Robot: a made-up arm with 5 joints.
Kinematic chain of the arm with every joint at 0, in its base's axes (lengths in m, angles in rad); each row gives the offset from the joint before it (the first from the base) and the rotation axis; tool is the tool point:
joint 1: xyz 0 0 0.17 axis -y
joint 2: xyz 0.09 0 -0.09 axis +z
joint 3: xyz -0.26 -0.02 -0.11 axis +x
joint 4: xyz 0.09 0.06 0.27 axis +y
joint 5: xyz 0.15 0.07 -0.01 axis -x
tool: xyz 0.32 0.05 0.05
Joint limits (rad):
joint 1: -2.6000..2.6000
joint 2: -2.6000..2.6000
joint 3: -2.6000..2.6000
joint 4: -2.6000..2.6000
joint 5: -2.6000..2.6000
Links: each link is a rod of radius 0.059 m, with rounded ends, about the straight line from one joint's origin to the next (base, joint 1, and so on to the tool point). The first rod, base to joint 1, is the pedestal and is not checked.
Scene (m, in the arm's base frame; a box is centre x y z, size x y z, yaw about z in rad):
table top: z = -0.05
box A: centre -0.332 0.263 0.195 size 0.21 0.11 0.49 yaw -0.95
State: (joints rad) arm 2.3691 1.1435 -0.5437 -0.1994 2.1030
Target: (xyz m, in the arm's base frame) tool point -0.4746 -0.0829 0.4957
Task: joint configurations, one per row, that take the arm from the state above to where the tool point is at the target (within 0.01 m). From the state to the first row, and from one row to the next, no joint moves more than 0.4 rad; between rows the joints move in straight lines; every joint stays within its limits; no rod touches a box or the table.
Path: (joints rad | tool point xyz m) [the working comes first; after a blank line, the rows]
Joints at the target: 1.9209 0.9270 0.7843 -0.9713 2.1885
Straight joint move there: touches box A.

1: 1.9776 1.2376 -0.1634 0.0393 1.8774 | 0.0353 0.3359 0.2145
2: 1.5861 1.3316 0.2168 0.2781 1.6518 | 0.0842 0.2888 0.1932
3: 1.1946 1.4257 0.5971 0.5168 1.4262 | 0.0882 0.2306 0.1174
4: 0.8030 1.5198 0.9773 0.7555 1.2006 | 0.0199 0.1534 0.0704
5: 1.0257 1.5579 1.0156 0.4316 1.4037 | 0.0417 0.2363 0.1881
6: 1.2483 1.5960 1.0539 0.1077 1.6067 | 0.0169 0.2923 0.3247
7: 1.4710 1.6342 1.0922 -0.2162 1.8097 | -0.0586 0.3169 0.4589
8: 1.6936 1.6723 1.1305 -0.5401 2.0128 | -0.1795 0.3073 0.5695
9: 1.9163 1.7104 1.1688 -0.8641 2.2158 | -0.3320 0.2630 0.6380
10: 1.9186 1.3187 0.9766 -0.9177 2.2022 | -0.4238 0.0651 0.6066
11: 1.9209 0.9270 0.7843 -0.9713 2.1885 | -0.4746 -0.0829 0.4957

